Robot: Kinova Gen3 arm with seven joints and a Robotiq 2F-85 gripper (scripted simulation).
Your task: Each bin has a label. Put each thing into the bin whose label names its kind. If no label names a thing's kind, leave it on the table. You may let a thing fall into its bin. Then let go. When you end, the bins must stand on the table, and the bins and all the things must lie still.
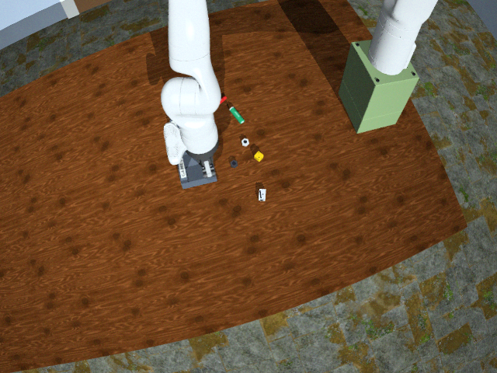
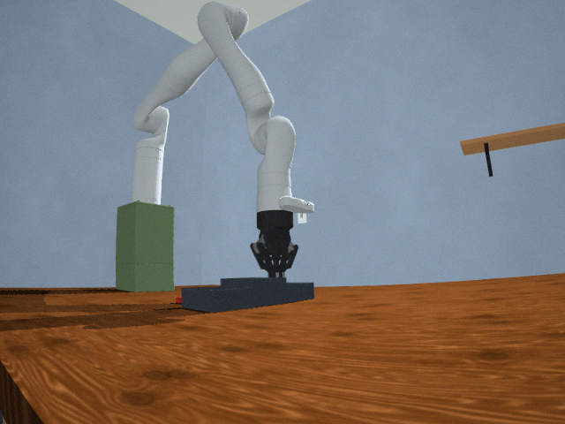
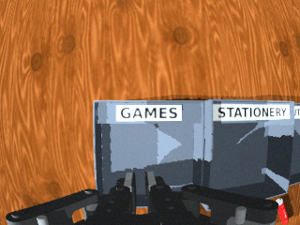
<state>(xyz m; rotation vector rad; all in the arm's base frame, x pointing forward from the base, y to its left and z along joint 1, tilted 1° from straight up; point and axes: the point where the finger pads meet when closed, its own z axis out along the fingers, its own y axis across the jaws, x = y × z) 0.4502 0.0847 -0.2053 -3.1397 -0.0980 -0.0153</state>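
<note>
My hand is 100 mm past the metal nut, 50 mm to the left of it and 30 mm above it. Round my hand: dark nut: 60 mm behind, 30 mm below; then yellow die: 120 mm behind, 30 mm below; then white domino: 110 mm behind, 100 mm to the left, 30 mm below.
</note>
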